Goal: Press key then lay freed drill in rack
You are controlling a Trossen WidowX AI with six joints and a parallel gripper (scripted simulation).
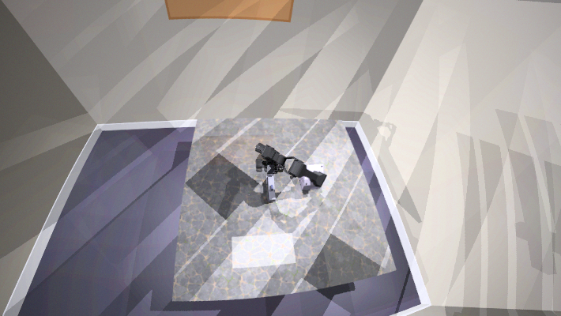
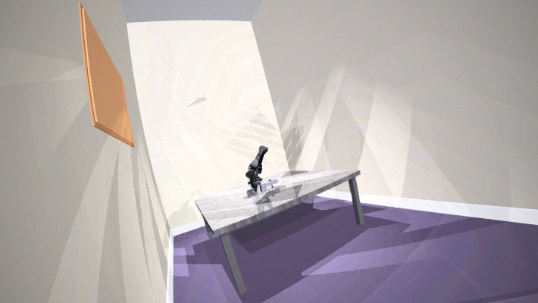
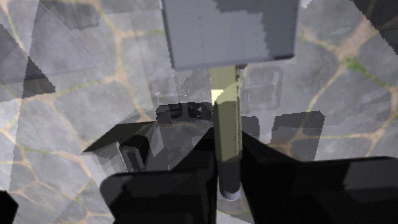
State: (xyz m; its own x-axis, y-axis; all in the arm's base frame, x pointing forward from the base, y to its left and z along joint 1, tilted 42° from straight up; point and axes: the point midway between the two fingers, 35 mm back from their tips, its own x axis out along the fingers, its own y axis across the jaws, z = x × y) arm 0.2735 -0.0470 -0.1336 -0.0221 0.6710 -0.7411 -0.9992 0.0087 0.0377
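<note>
Right now the drill is 4 cm to the left of my gripper tip and 3 cm above it. Also, from my gripper tip: grey key 16 cm to the left, 4 cm above, 1 cm ahead; grey block 8 cm behind, 3 cm to the right, 1 cm above.
</note>
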